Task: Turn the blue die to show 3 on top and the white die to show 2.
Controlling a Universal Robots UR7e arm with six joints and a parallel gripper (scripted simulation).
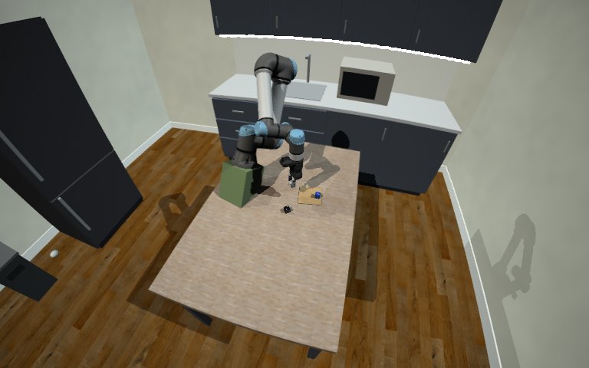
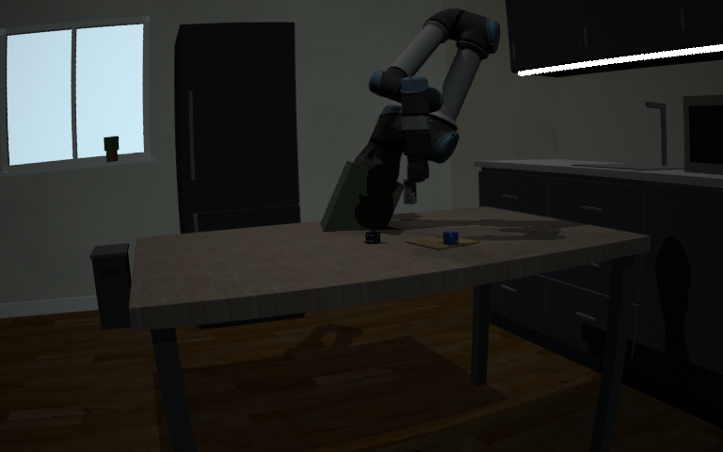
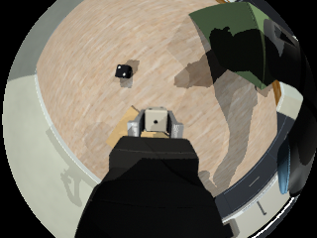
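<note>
Right now the tan mat is 12 cm below my hand, 10 cm ahead of it and 5 cm to the left of it. The rest, counted from my hand: black die (11 cm to the right, 10 cm below, 2 cm ahead); white die (1 cm below); blue die (15 cm ahead, 10 cm below, 6 cm to the left).
</note>
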